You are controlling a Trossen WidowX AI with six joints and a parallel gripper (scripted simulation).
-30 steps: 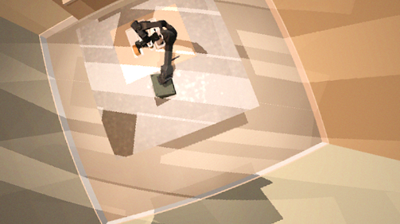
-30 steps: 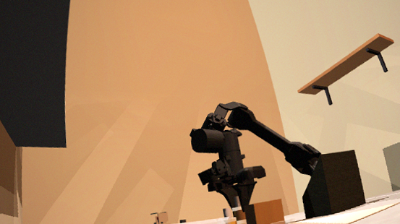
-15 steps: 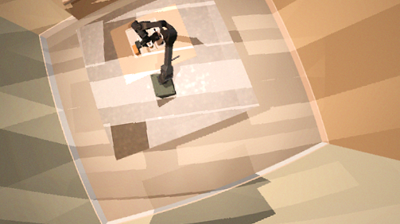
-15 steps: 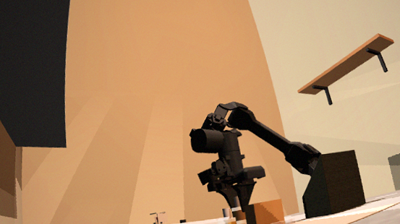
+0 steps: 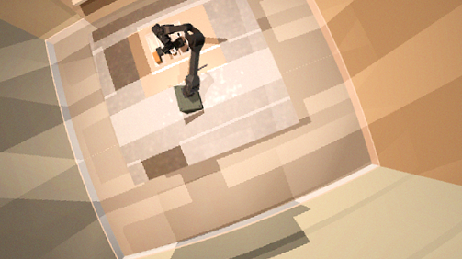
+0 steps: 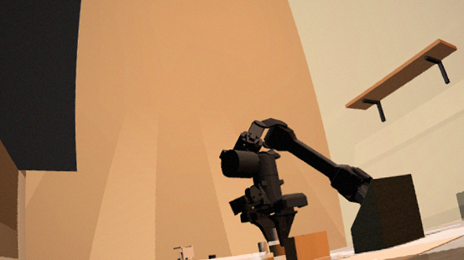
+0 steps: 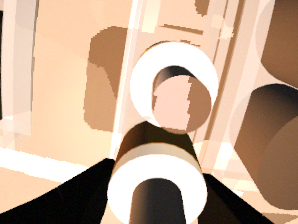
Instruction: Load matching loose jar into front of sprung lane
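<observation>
My gripper tip is 140 mm short of the clear lane, 40 mm above it and 30 mm to the right of it.
</observation>
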